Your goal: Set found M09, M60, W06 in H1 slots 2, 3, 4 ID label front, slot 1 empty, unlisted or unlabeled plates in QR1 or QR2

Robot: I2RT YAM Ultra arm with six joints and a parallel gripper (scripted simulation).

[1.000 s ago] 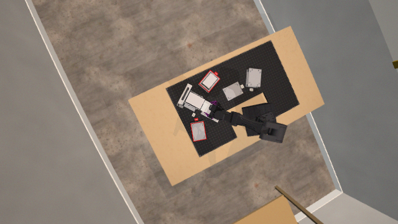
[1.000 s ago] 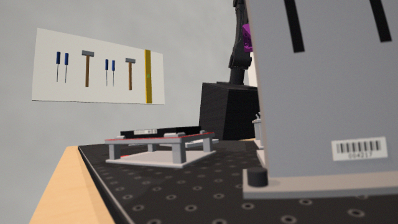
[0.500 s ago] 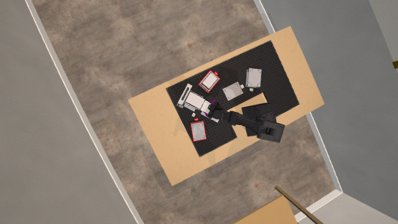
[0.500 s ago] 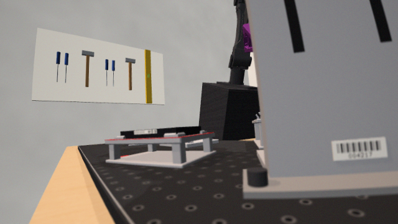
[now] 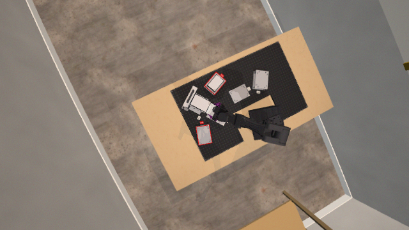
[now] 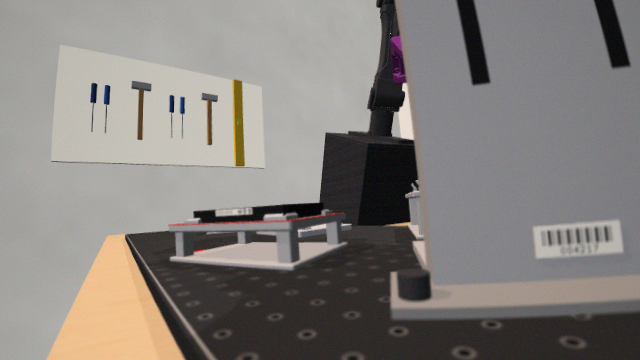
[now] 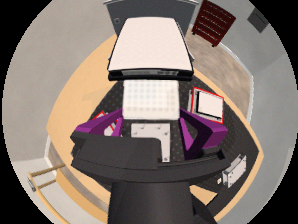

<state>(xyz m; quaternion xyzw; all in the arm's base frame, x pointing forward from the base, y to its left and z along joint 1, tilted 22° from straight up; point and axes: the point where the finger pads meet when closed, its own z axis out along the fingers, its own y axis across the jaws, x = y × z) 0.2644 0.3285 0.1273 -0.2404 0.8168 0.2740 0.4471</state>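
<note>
The white well plate lies 40 mm ahead of my hand and 40 mm to the left of it. The rest, counted from my hand: plate hotel H1 (130 mm ahead, 110 mm to the left, 50 mm below); red-rimmed nest (180 mm behind, 120 mm to the left, 170 mm below); black-sided plate (190 mm ahead, 140 mm to the right, 160 mm below).
</note>
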